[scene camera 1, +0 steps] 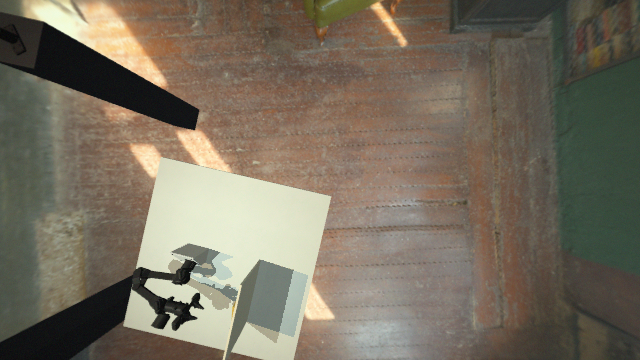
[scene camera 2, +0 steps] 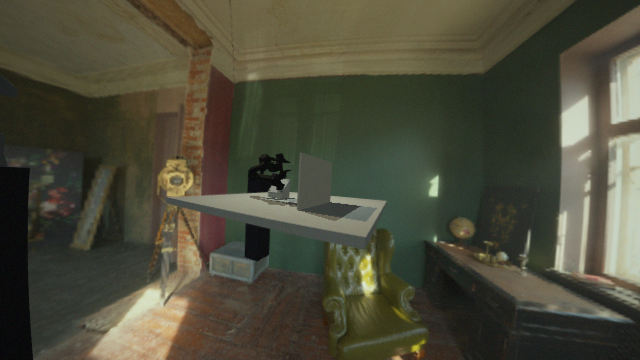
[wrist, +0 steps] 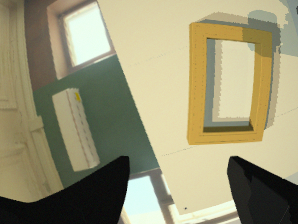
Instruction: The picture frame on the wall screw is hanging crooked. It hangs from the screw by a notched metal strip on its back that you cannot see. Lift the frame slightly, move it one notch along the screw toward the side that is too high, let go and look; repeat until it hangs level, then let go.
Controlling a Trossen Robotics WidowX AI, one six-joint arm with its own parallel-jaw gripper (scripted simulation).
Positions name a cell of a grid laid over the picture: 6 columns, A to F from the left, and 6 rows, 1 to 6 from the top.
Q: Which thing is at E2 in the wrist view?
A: A yellow picture frame.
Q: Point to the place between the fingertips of my gripper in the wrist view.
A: D5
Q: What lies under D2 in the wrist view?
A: A cream wall panel.
